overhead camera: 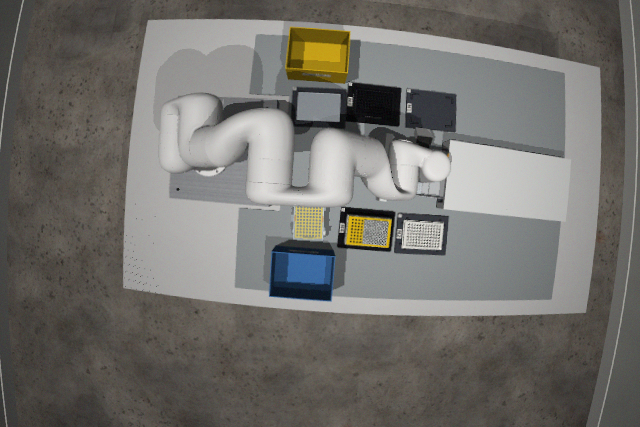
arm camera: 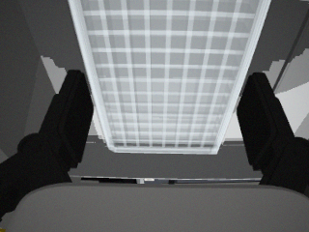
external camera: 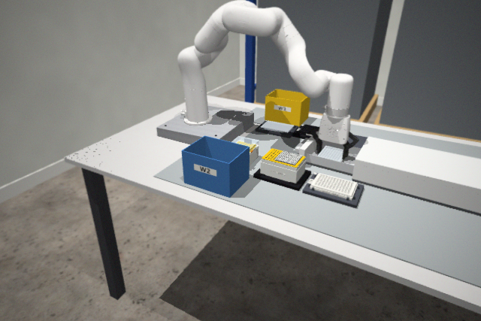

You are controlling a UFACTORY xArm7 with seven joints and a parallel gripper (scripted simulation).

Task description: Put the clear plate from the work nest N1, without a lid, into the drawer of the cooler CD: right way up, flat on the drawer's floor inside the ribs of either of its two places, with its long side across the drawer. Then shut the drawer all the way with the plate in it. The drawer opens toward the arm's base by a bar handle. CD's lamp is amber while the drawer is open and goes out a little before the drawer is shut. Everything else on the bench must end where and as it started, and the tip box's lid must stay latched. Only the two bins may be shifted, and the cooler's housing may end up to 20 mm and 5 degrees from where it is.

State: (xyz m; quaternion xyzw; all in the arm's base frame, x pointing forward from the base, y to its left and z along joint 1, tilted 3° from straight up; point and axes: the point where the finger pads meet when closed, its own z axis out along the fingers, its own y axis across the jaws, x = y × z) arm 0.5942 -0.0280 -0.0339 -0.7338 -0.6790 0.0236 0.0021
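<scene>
The clear plate lies 10 mm below my hand. Also, from my hand: drawer (30 mm ahead, 10 mm below); then white plate (190 mm to the right, 50 mm ahead, 10 mm below); then cooler CD (170 mm ahead, 10 mm to the right).
</scene>
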